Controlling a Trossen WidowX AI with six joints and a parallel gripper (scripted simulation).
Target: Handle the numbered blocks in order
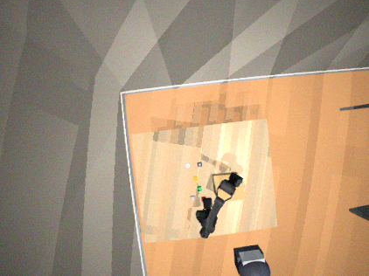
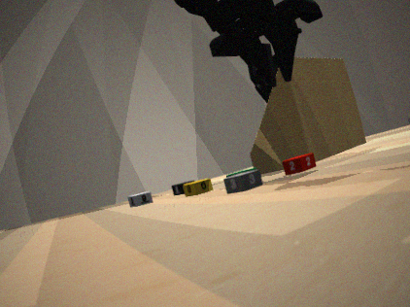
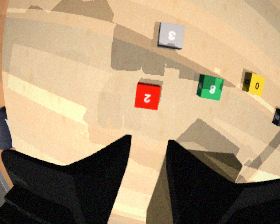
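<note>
The grey block lies 110 mm below my gripper tip, 100 mm ahead of it and 20 mm to the right of it. Also, from my gripper tip: yellow block (170 mm to the right, 110 mm below, 60 mm ahead); then green block (110 mm below, 90 mm to the right, 40 mm ahead); then red block (110 mm below, 10 mm ahead).
</note>
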